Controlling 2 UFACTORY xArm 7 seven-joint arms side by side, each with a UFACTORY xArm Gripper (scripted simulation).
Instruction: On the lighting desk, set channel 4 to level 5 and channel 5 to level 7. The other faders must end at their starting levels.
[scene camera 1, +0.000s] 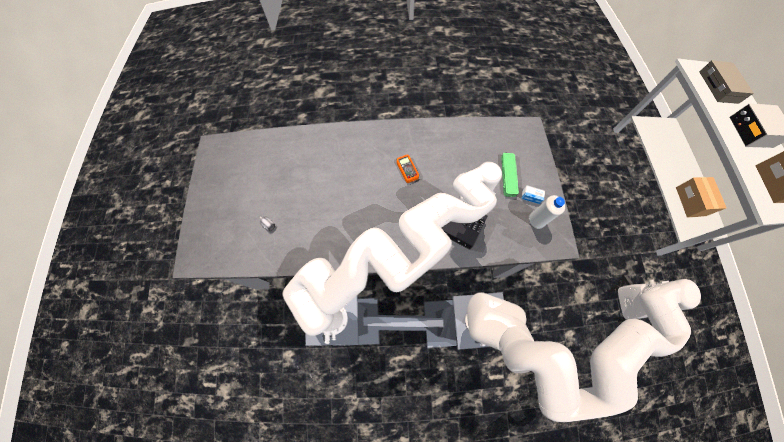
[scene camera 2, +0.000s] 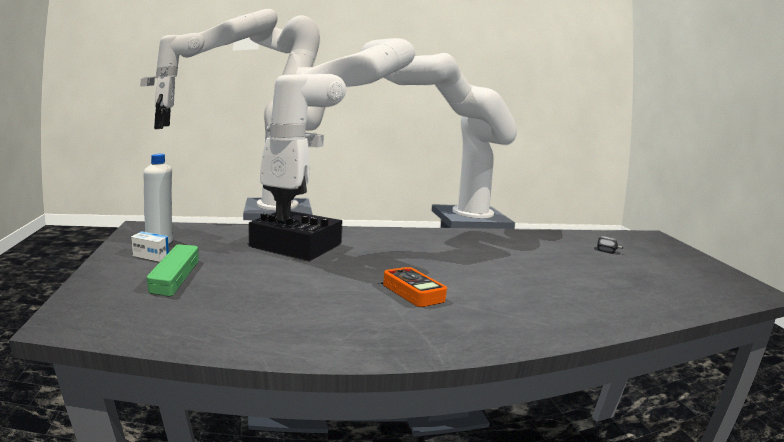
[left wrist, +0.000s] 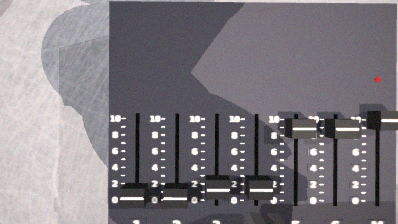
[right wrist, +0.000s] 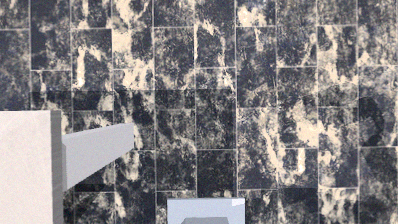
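My left gripper (scene camera 2: 283, 219) is in sight, and so is my right gripper (scene camera 1: 614, 304). Scene camera 2 shows me my right gripper (scene camera 2: 162, 127) too. A white bottle (scene camera 2: 158, 176) is here with a green case (scene camera 2: 165, 279), and I also see the bottle (scene camera 1: 550, 209). Then there is a small box (scene camera 2: 150, 246). In the left wrist view the box is out of frame, and in the right wrist view the box is out of frame as well.
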